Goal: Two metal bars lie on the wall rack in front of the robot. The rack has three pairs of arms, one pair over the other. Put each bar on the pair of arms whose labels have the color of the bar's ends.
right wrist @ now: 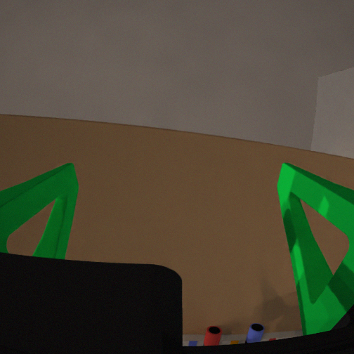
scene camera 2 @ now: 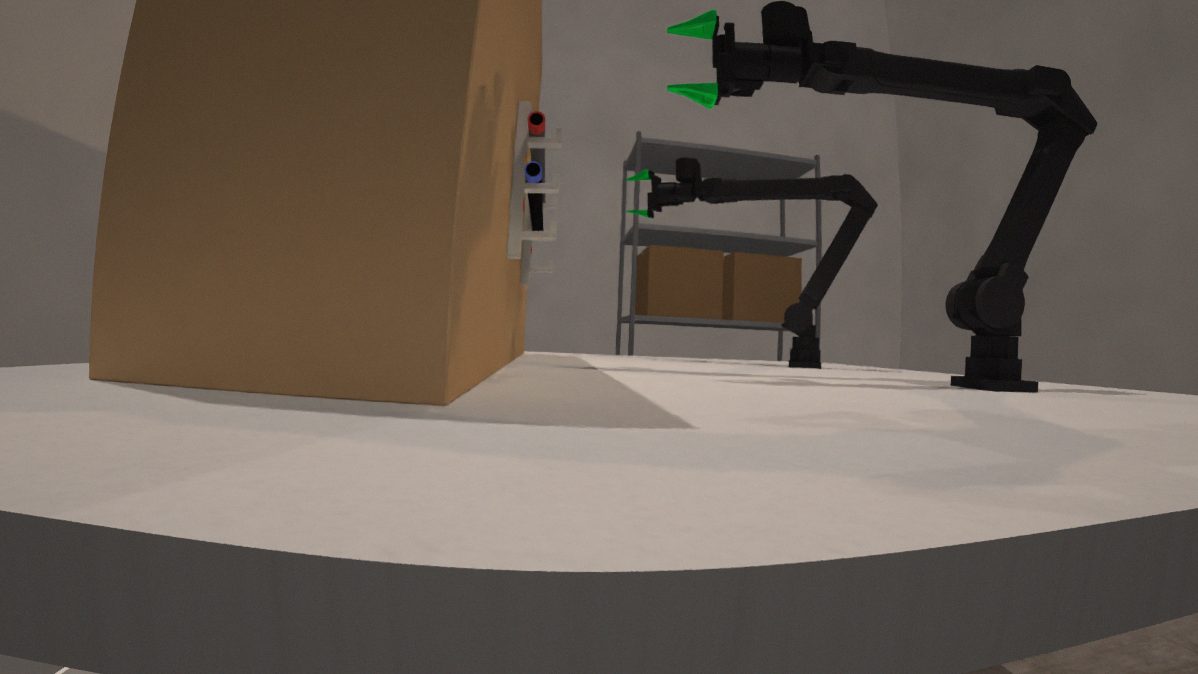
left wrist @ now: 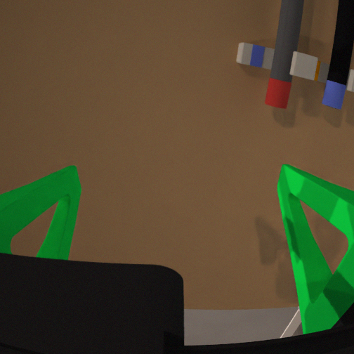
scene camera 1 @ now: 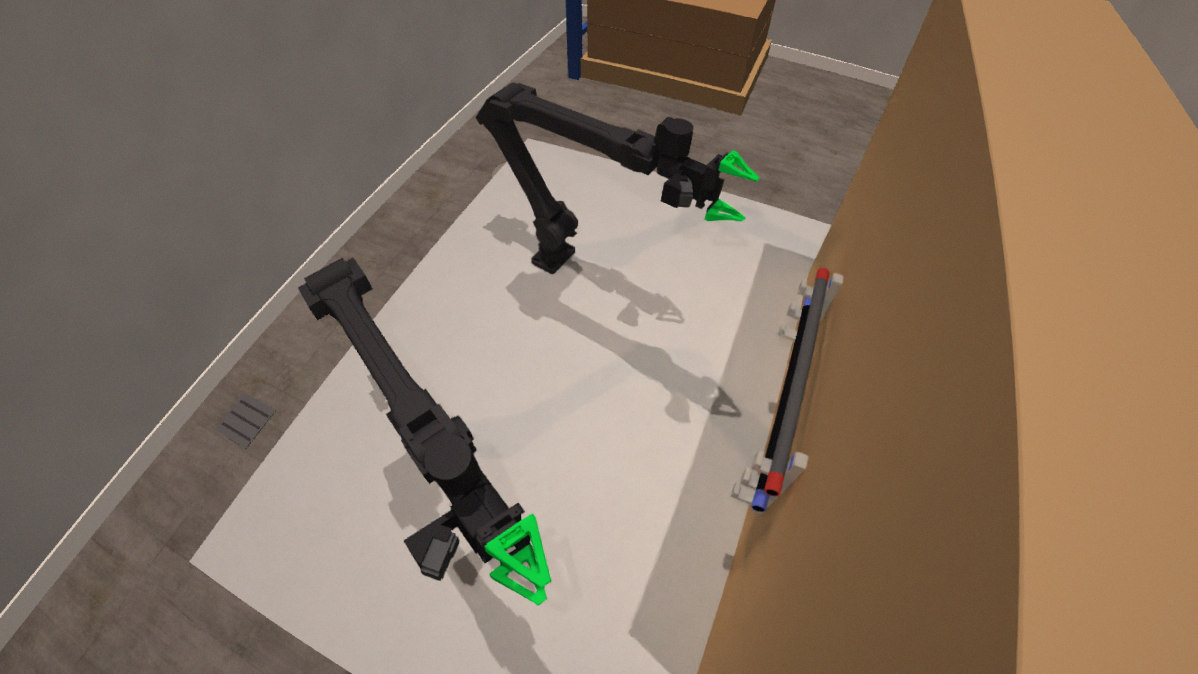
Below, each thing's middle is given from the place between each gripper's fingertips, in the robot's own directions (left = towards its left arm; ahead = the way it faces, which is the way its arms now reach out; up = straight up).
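Labels:
My right hand is 19 cm above the black bar (scene camera 1: 797, 344), 53 cm to the right of it and 24 cm short of it. As for my left hand, the bar is 200 mm ahead of that one, 270 mm to the right of it and 190 mm below it.

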